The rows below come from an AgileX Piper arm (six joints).
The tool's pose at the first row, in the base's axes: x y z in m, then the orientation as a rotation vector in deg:
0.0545 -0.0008 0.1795 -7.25 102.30 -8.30
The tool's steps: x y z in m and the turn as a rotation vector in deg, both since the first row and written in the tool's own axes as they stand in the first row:
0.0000 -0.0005 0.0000 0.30 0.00 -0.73
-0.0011 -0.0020 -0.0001 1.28 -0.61 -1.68
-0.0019 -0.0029 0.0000 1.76 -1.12 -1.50
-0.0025 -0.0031 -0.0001 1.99 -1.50 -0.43
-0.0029 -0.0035 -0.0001 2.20 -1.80 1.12
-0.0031 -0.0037 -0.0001 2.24 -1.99 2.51
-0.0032 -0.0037 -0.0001 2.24 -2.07 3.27
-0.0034 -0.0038 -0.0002 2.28 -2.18 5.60
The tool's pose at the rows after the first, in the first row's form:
0.0545 -0.0013 0.1796 -7.69 102.24 -9.09
0.0547 -0.0026 0.1809 -7.86 101.49 -10.59
0.0549 -0.0033 0.1818 -7.39 100.95 -10.84
0.0550 -0.0034 0.1824 -6.29 100.59 -10.24
0.0551 -0.0038 0.1829 -4.78 100.33 -9.29
0.0551 -0.0039 0.1831 -3.52 100.18 -8.32
0.0551 -0.0039 0.1832 -2.85 100.12 -7.77
0.0551 -0.0040 0.1834 -0.76 100.04 -6.13

